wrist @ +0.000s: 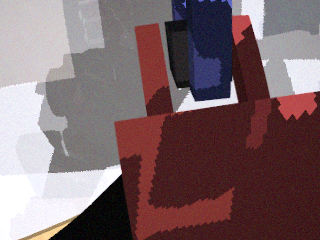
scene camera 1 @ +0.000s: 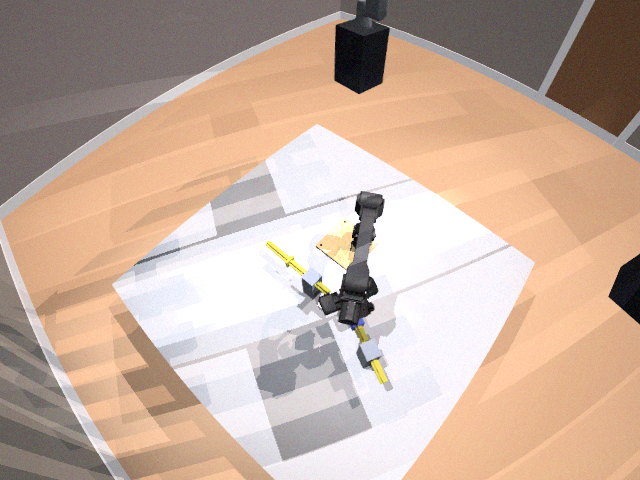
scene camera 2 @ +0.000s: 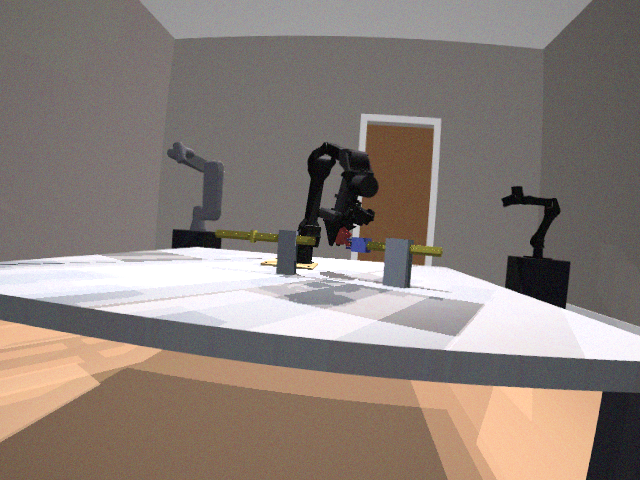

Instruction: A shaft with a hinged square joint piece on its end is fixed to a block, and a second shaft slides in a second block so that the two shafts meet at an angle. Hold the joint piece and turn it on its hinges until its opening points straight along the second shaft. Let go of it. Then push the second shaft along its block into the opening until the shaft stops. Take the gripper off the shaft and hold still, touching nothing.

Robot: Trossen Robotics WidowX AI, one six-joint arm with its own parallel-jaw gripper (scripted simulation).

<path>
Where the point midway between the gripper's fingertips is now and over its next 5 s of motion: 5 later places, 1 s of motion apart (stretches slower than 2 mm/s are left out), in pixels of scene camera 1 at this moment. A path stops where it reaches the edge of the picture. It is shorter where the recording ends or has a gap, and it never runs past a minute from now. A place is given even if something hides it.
My gripper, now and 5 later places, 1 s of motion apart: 344,300; 342,305; 341,301; 341,287; 328,273; 327,275
</path>
